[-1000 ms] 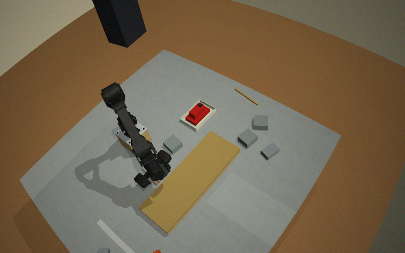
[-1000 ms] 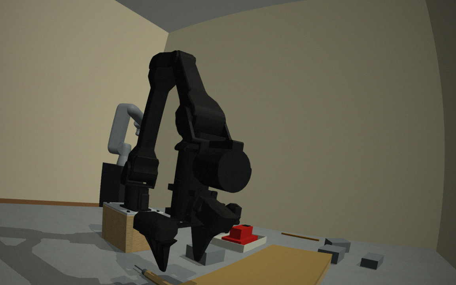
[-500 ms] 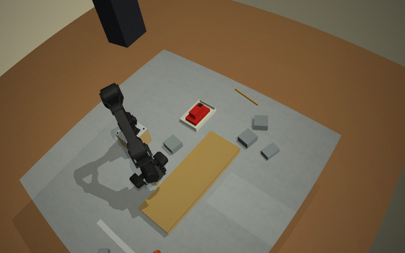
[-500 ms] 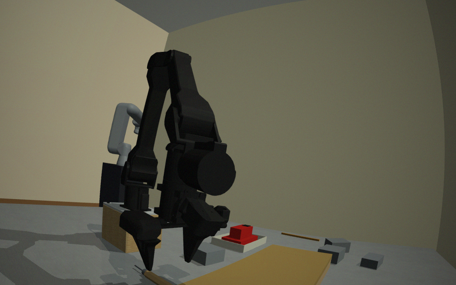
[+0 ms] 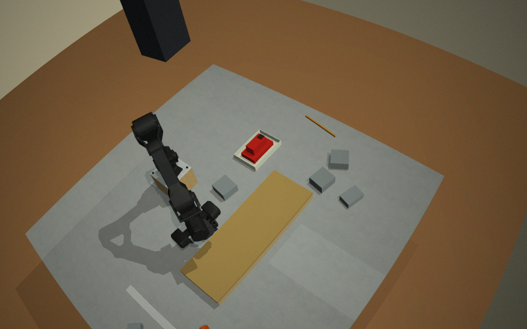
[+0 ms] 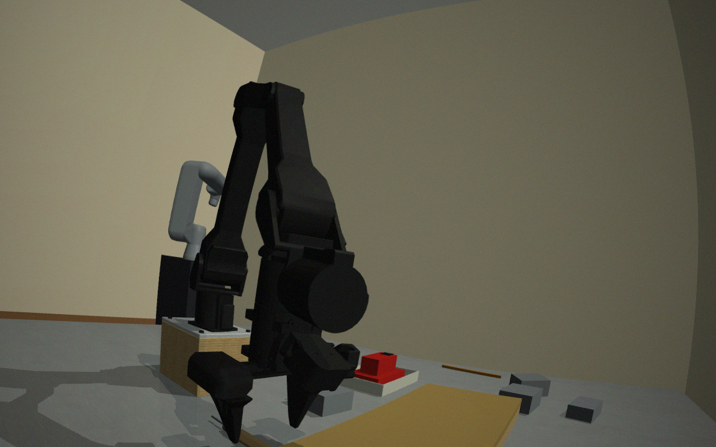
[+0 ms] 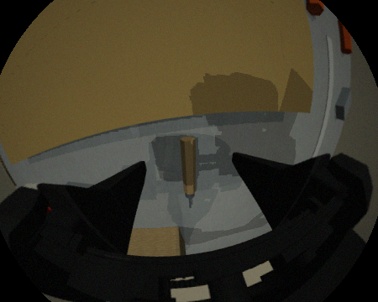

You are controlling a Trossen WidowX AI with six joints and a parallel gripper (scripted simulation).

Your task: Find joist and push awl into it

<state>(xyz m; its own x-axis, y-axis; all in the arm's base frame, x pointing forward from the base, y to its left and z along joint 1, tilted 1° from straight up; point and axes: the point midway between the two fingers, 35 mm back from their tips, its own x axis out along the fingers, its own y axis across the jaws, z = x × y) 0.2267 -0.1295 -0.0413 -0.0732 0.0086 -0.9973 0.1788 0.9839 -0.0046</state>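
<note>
The awl is 60 mm behind my gripper tip, 10 mm to the left of it and 20 mm below it. The rest, counted from my gripper tip: red stud finder 40 mm behind, 450 mm to the left, 20 mm above; white strip 30 mm ahead, 340 mm to the right, 30 mm below; tray 40 mm behind, 430 mm to the left, 20 mm below.
</note>
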